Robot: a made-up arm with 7 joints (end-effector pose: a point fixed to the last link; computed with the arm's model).
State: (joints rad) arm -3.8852 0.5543 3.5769 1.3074 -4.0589 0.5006 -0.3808
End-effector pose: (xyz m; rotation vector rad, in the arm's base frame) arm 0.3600 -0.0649 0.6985 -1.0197 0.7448 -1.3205
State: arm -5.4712 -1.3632 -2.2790 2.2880 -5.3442 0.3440 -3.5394
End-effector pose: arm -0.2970 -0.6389 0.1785 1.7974 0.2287 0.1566
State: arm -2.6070 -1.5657 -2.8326 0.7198 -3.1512 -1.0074 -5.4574
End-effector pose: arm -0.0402 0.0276 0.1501 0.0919 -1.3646 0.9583
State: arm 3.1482 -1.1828 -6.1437 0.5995 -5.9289 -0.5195 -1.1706
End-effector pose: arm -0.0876 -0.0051 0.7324 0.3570 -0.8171 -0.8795
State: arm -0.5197 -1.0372 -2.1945 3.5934 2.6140 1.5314 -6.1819
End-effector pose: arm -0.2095 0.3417 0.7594 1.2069 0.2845 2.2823
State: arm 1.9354 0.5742 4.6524 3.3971 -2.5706 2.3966 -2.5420
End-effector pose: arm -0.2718 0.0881 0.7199 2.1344 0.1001 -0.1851
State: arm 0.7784 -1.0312 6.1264 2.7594 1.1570 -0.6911 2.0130
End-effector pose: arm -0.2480 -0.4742 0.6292 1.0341 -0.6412 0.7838
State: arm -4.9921 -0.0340 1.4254 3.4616 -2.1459 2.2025 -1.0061
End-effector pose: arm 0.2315 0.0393 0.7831 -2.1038 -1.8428 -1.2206
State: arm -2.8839 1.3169 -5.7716 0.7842 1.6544 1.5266 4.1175
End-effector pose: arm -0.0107 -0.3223 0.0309 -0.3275 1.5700 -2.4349
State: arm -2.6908 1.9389 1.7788 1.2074 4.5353 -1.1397 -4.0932
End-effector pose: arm -0.1291 -0.3489 0.4338 0.1075 0.1406 -1.7490
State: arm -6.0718 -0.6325 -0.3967 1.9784 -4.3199 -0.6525 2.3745
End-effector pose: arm 0.0493 -0.2803 0.7677 1.1894 0.1673 0.8734
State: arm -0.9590 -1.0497 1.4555 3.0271 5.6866 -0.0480 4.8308
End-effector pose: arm -0.4067 0.4929 0.5782 -1.1376 0.2896 1.3834
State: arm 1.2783 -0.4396 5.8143 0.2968 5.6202 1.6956 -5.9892
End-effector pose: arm 0.1594 0.0633 0.2075 1.9454 0.9771 -0.6275
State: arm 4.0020 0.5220 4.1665 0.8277 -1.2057 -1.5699 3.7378
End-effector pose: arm -0.2783 0.1271 0.4962 -2.0166 -0.6859 1.8576
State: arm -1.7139 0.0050 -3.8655 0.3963 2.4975 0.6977 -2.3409
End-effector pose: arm 0.2253 0.1965 0.1483 -2.1087 -0.6982 -0.8420
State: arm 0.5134 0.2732 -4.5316 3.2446 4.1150 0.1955 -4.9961
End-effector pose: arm 0.1236 0.0416 0.9828 -0.4909 0.2986 -1.7325
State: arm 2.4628 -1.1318 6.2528 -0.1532 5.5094 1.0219 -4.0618
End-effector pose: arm -0.1133 0.1469 0.2144 -2.5201 -0.8638 -0.6487
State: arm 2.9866 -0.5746 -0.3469 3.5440 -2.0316 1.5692 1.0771
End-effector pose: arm 0.5198 -0.0386 0.6396 -1.8132 1.1128 -0.2477
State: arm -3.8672 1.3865 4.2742 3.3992 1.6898 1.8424 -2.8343
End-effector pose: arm -0.4791 0.3722 0.2068 -2.5440 1.1666 -0.3254
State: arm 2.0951 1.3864 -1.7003 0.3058 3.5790 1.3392 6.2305
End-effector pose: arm 0.3452 0.0644 0.3640 -0.8097 0.6613 -0.7672
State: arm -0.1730 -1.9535 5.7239 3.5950 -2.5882 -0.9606 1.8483
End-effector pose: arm -0.5043 0.1641 0.1417 -1.2540 -0.7574 1.1357
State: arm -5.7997 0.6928 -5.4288 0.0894 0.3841 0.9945 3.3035
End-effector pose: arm -0.1191 0.0447 0.1072 0.7657 -1.4170 0.5230
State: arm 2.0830 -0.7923 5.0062 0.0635 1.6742 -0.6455 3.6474
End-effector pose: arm 0.1623 0.0515 0.1509 -2.0154 -2.2484 -0.3172
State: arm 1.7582 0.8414 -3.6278 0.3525 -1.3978 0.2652 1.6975
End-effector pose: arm -0.0164 -0.3016 0.4092 0.8510 -2.1589 1.0681
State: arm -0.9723 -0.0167 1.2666 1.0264 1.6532 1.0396 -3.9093
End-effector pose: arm 0.4385 0.2014 0.3767 -0.0632 2.2398 1.7545
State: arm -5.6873 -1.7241 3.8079 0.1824 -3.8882 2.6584 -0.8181
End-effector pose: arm 0.1005 -0.2398 0.1368 1.7710 0.3155 -1.1680
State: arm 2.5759 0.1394 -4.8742 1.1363 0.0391 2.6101 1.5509
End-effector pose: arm -0.1476 -0.1610 0.3611 0.5389 1.8535 1.5986
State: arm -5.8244 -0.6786 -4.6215 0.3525 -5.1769 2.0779 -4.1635
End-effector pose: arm -0.1521 0.0777 0.1520 1.5269 -0.9205 0.1384
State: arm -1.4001 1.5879 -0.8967 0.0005 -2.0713 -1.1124 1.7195
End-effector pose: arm 0.0645 0.0118 0.1531 -0.3150 1.9510 0.6752
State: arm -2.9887 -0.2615 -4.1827 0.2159 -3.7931 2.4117 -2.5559
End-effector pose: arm 0.2794 -0.1721 0.2751 -1.1594 0.1543 -2.6329
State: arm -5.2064 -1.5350 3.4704 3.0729 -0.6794 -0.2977 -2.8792
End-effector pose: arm -0.2612 -0.6002 0.4387 1.2260 0.9350 -1.6906
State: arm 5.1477 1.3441 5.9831 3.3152 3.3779 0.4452 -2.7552
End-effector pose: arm 0.3073 -0.6027 0.5002 0.7426 -0.5667 2.2551
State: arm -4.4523 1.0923 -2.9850 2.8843 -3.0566 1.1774 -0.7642
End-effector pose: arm -0.1665 0.6095 0.6453 -0.5783 -2.0679 -1.0176
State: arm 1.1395 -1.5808 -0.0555 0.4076 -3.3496 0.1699 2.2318
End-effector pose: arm 0.0922 0.1305 0.5097 -0.6499 -1.3038 -2.7098
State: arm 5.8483 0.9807 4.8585 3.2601 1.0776 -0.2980 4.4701
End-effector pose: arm 0.4443 -0.0900 0.7630 0.3045 0.6495 0.6415
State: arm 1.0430 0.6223 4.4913 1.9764 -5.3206 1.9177 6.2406
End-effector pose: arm 0.4756 0.0153 0.5607 -2.8767 0.4385 -0.2422
